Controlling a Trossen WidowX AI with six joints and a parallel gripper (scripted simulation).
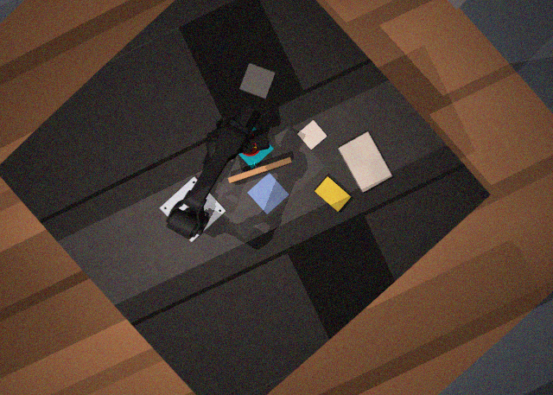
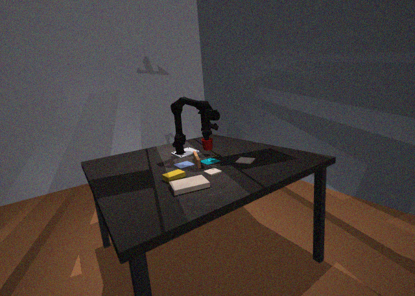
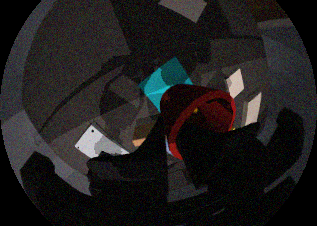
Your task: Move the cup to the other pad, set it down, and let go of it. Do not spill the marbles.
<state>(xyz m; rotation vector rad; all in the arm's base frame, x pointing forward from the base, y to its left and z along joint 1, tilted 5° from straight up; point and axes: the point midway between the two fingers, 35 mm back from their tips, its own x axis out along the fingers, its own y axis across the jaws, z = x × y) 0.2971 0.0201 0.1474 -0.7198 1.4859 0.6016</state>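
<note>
Right now the teal pad is 130 mm below my gripper tip, 30 mm ahead of it and 20 mm to the right of it. From my gripper tip the other things lie so: wooden bar: 100 mm below, 90 mm to the right, 20 mm behind; light blue pad: 160 mm to the right, 130 mm below, 70 mm behind; cup: 20 mm to the right, 20 mm ahead.
</note>
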